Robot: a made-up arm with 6 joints.
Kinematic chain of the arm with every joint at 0, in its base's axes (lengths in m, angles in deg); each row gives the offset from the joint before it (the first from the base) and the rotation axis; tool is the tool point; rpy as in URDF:
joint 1: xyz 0 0 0.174 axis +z
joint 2: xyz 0 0 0 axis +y
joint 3: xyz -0.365 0 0.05 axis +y
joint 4: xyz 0.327 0 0.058 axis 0.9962 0 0.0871
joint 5: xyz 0 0 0 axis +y
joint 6: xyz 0.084 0 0.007 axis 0.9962 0 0.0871
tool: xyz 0 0 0 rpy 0 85 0
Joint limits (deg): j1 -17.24..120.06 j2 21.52..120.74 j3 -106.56..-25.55 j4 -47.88..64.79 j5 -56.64..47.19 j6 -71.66..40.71
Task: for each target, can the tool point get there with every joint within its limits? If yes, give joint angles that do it. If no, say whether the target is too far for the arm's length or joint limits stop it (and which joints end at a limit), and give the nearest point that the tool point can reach.
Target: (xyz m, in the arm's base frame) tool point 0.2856 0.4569 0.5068
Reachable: yes | joints 56.75 102.10 -93.02 40.88 11.96 -29.40
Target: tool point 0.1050 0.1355 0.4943
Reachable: yes | joints 51.52 41.16 -38.83 18.94 4.18 0.07
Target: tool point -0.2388 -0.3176 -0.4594
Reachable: no: joint limits stop it (at a limit: joint 1, joint 2, joint 3) | nearest point 0.1951 -0.1018 0.0691 | short by 0.717 m
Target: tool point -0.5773 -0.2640 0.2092
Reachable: no: joint limits stop it (at a limit: joint 2, joint 3, joint 5) | nearest point -0.3828 -0.1751 0.7318 | short by 0.565 m
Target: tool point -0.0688 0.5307 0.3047
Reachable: yes | joints 97.19 109.50 -72.87 21.55 3.23 19.15
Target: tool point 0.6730 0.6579 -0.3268
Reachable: no: too far | nearest point 0.3636 0.3554 0.1530 | short by 0.646 m
